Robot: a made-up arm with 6 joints.
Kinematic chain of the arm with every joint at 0, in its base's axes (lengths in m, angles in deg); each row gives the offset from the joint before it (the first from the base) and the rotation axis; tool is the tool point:
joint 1: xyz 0 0 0.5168 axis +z
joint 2: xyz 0.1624 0 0 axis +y
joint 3: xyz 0 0 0.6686 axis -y
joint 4: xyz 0 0 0.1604 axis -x
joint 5: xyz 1.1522 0 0 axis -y
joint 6: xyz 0.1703 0 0 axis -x
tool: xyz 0 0 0
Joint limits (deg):
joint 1: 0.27..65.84
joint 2: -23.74..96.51
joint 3: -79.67..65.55
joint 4: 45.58..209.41
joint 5: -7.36..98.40
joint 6: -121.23..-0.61
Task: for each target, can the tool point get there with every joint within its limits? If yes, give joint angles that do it. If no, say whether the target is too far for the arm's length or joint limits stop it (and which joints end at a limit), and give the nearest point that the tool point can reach.
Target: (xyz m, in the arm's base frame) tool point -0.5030 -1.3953 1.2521
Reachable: no: joint limits stop it (at a limit: joint 1, joint 2, joint 3) | nearest point -0.1684 -0.4052 0.3177 | short by 1.402 m
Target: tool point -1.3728 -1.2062 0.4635
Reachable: no: joint limits stop it (at a limit: joint 2, joint 3) | nearest point -0.3607 -0.3169 0.2329 | short by 1.367 m
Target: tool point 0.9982 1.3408 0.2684
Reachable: yes | joints 51.78 48.26 13.16 162.89 64.75 -72.33
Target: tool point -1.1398 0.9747 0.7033
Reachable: no: joint limits stop it (at a limit: joint 1, joint 2, joint 3) | nearest point -0.4149 0.1196 0.2661 | short by 1.203 m
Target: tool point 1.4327 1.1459 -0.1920
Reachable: yes | joints 36.69 78.29 30.97 77.16 22.25 -36.54
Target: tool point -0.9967 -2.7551 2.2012
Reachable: no: too far | nearest point -0.2630 -0.2897 2.2730 | short by 2.573 m
